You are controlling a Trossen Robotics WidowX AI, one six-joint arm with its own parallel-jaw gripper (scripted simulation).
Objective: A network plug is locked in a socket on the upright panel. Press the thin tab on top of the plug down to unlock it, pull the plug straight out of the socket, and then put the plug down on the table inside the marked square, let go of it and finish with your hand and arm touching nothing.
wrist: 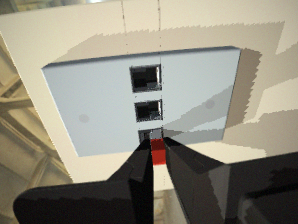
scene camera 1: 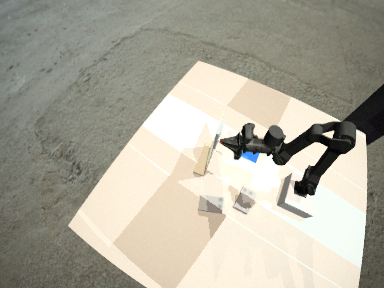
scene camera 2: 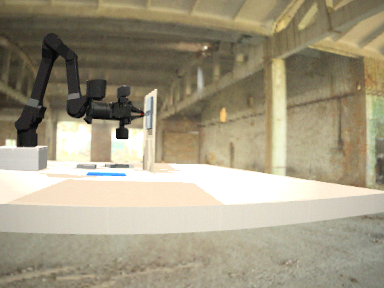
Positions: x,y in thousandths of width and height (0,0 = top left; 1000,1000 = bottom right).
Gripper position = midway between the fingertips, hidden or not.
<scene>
In view: the gripper (scene camera 2: 376,398) and a panel (scene camera 2: 387,505).
The gripper also shows in the wrist view (wrist: 525,645) and in scene camera 1 (scene camera 1: 572,491). The panel is seen too in the wrist view (wrist: 720,373).
</scene>
